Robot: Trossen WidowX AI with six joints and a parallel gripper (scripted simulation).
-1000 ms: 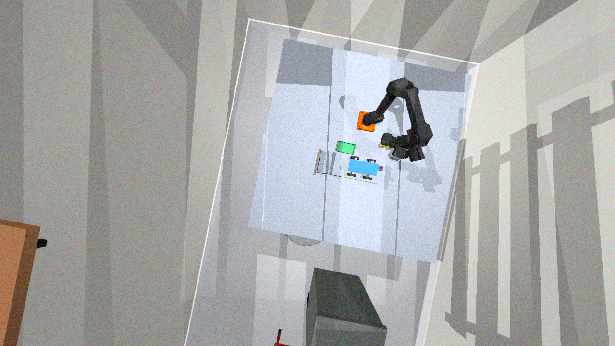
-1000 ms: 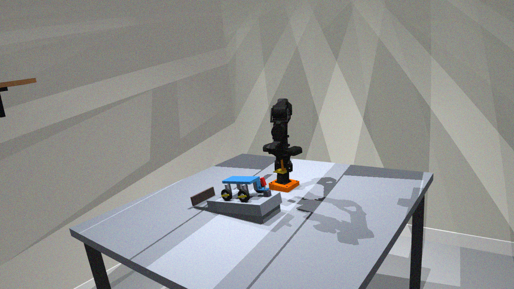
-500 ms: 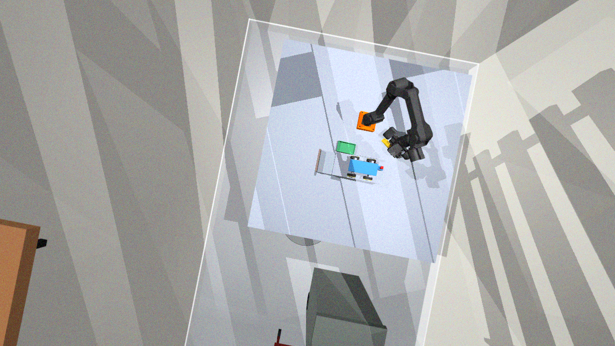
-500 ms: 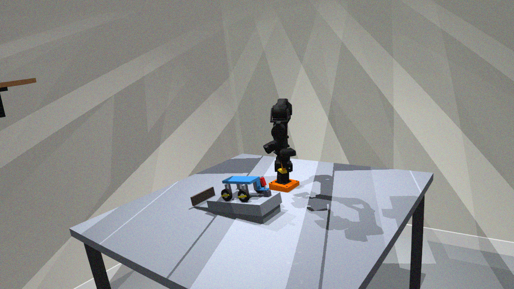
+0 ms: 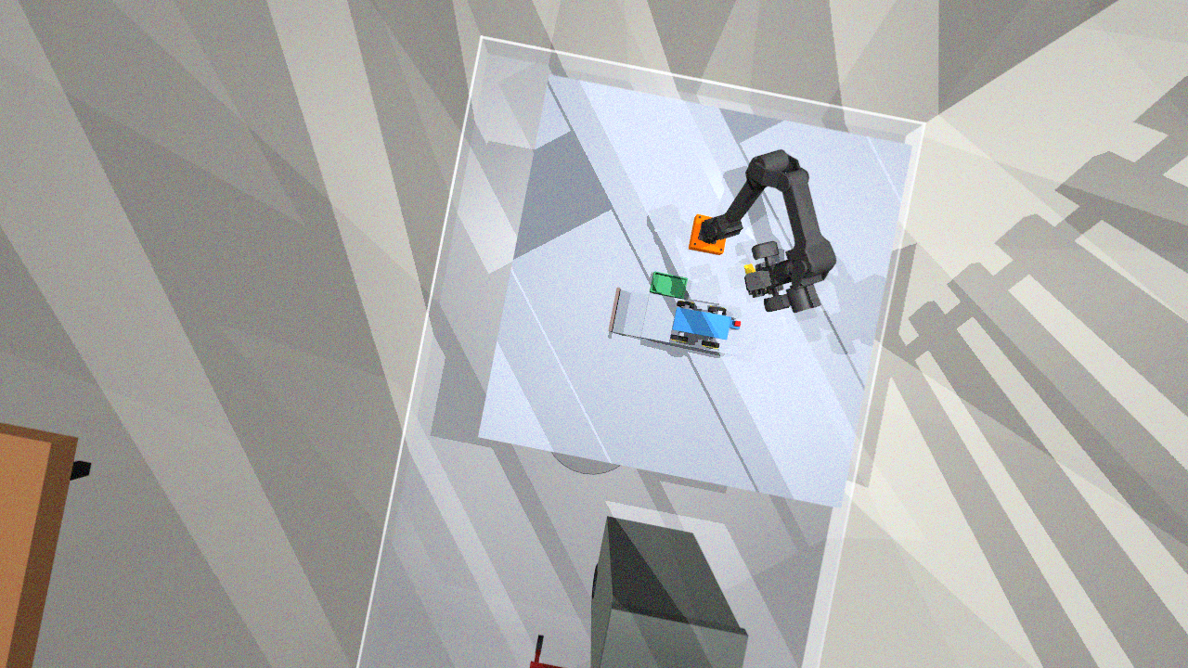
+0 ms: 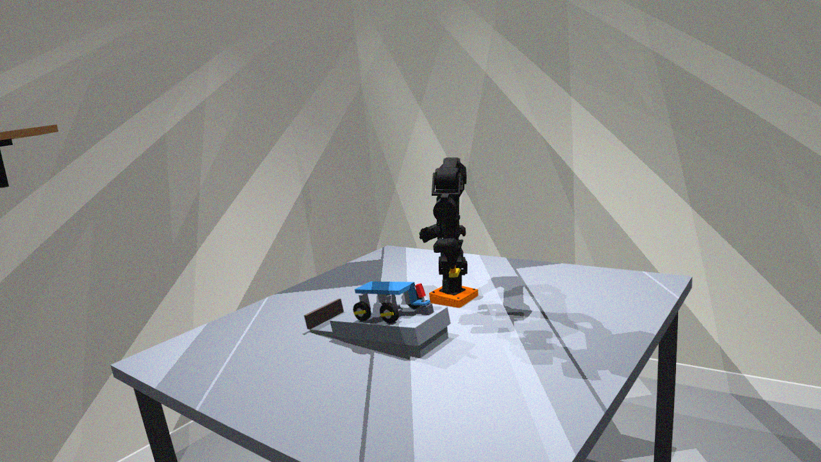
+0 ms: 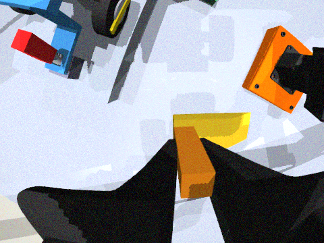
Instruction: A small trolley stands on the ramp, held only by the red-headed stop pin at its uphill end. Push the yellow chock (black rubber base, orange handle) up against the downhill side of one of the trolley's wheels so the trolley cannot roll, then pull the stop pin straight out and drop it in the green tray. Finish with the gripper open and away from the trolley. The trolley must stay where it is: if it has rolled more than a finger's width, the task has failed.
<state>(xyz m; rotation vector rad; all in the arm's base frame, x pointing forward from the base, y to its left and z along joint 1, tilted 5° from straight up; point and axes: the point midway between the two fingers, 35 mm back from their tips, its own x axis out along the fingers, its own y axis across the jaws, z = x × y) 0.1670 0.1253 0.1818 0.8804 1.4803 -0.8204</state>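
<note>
My gripper tip is now 220 mm to the left of the green tray, 180 mm above it and 50 mm short of it. Also, from my gripper tip: yellow chock: 20 mm behind, 10 mm to the right, 10 mm below; red-headed stop pin: 130 mm ahead, 40 mm below; blue trolley: 160 mm ahead, 110 mm to the right, 60 mm below.
</note>
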